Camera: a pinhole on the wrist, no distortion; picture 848 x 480 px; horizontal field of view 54.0 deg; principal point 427.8 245.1 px. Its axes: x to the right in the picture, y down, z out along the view. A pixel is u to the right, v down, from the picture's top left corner.
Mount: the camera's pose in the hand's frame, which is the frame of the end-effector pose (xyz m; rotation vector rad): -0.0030 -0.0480 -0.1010 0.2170 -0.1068 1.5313
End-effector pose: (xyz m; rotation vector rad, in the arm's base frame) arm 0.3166 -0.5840 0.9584 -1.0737 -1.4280 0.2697
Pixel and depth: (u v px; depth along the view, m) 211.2 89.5 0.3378
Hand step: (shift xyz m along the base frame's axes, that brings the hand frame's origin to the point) -0.2542 0.0361 0.1580
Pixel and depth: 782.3 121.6 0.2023
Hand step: -0.0921 0.0767 0.0103
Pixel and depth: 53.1 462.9 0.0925
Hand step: -0.0358 -0.0815 0.0663
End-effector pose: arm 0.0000 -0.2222 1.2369 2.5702 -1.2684 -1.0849
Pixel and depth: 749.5 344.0 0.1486
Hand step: -0.0244 0.0336 -0.0458
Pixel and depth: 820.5 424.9 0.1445
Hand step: -0.0371 0.0353 -0.0335
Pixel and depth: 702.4 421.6 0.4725
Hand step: -0.2824 0.1320 -0.2583
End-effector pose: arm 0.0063 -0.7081 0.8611 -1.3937 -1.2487 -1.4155
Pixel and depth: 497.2 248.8 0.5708
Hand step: -0.0121 0.4818 -0.0185
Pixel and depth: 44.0 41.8 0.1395
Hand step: -0.1354 0.0537 0.0186
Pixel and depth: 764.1 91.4 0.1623
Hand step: -0.0059 0.0748 0.0321
